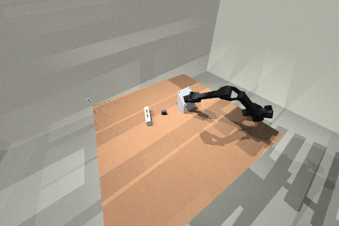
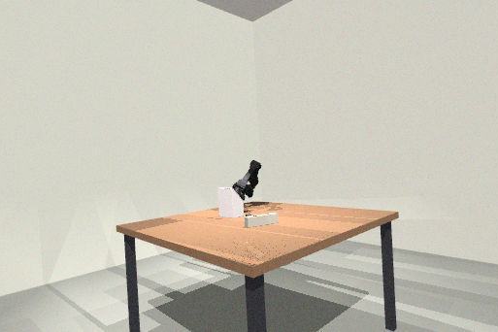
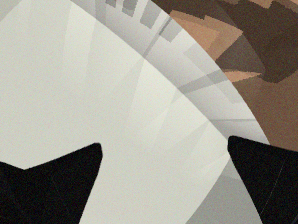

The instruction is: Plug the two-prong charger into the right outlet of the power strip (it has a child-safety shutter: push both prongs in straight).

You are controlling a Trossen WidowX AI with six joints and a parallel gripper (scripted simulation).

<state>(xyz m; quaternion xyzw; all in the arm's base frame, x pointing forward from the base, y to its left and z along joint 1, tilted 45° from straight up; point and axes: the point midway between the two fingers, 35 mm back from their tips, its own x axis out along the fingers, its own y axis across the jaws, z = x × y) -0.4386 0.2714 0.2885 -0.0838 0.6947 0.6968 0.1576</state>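
Now: gripper tip 700 mm short of the black two-prong charger, 460 mm to the left of it and 60 mm above it.
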